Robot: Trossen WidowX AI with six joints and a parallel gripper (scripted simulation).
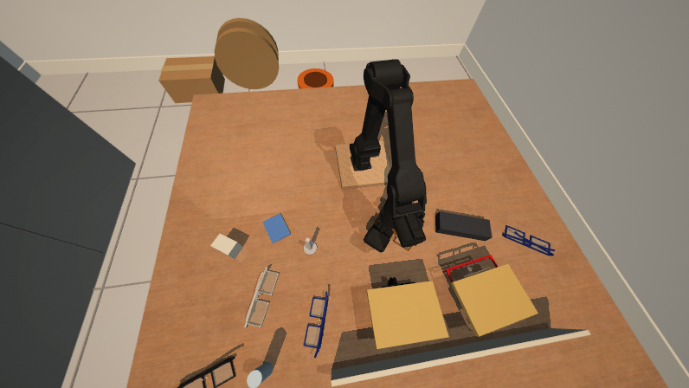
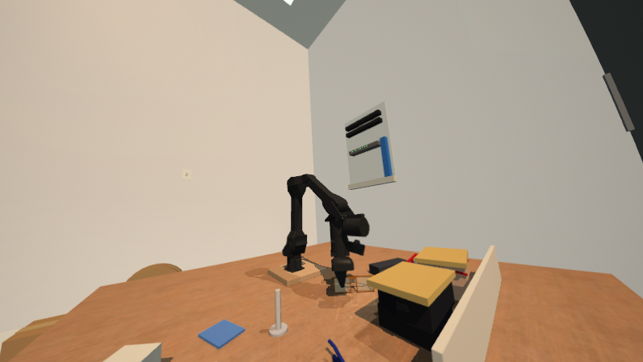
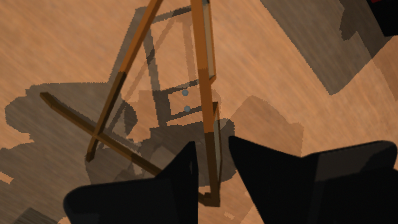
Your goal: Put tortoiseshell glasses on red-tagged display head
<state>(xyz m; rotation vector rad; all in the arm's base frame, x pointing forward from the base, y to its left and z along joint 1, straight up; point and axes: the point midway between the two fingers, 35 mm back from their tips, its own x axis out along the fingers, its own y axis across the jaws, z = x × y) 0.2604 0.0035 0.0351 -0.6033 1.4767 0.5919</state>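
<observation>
Now: gripper tip 230 mm to the left of the peg stand. Round my gripper tip: black box (260 mm to the left, 40 mm ahead); blue pad (330 mm to the right, 80 mm behind, 20 mm below); display head (210 mm ahead, 40 mm above, 30 mm to the right).
</observation>
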